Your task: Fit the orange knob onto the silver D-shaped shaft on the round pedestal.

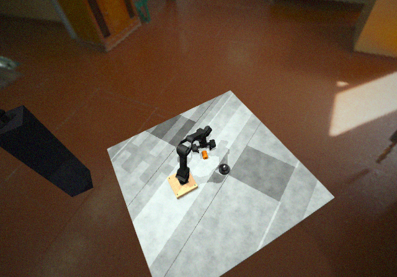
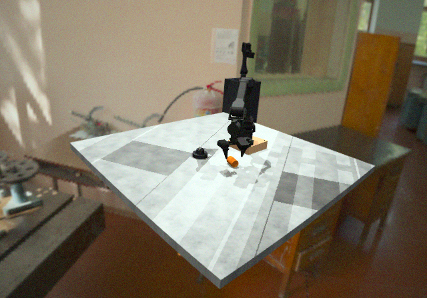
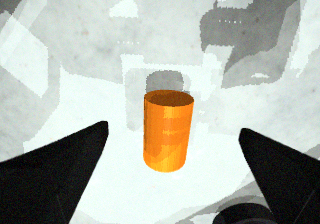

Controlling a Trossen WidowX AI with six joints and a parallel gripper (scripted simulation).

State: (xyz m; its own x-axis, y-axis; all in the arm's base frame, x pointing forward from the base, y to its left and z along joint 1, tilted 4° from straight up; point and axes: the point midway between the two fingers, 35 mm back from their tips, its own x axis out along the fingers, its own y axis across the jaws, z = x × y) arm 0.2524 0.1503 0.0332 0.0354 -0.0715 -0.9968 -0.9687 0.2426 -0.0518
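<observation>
The orange knob is 3 cm below my gripper tip. Also, from my gripper tip: dark round pedestal: 20 cm to the right, 7 cm ahead, 2 cm below.
</observation>
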